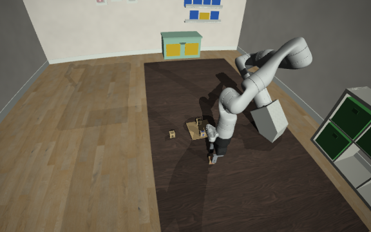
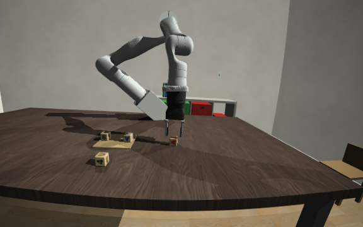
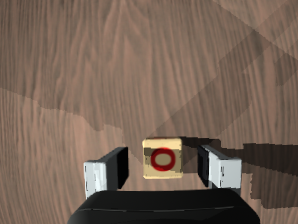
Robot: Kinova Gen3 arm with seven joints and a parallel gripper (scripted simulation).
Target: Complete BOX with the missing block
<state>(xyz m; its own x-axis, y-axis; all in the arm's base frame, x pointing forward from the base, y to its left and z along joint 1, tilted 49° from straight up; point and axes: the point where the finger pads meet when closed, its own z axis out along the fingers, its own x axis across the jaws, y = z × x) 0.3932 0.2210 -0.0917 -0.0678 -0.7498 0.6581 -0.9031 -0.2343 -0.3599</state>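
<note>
Now: hand 40 mm above the o block. From my hand the other things lie so: tan mat 230 mm to the right, 50 mm below; block marked U 170 mm ahead, 210 mm to the right, 40 mm below; b block 180 mm to the right, 40 mm below.
</note>
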